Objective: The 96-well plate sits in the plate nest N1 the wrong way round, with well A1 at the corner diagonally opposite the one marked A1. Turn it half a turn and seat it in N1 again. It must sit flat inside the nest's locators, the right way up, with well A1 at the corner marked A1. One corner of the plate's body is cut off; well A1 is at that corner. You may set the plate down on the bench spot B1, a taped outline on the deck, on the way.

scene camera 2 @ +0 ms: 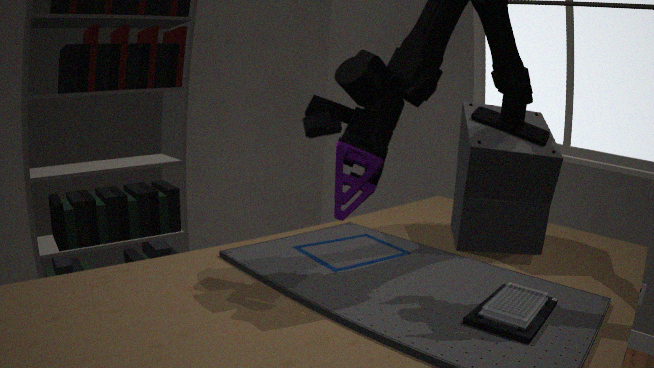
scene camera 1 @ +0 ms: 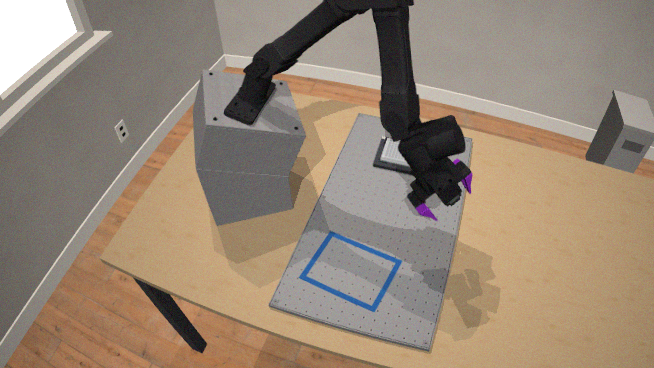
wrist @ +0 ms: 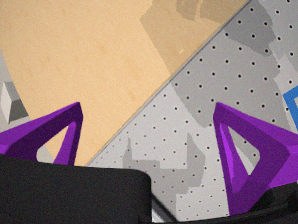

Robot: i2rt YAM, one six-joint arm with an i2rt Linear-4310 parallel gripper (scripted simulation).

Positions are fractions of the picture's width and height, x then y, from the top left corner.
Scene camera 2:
my gripper: 0.52,0.57
dark plate nest N1: 0.76,0.89
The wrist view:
my gripper: 0.50,0.49
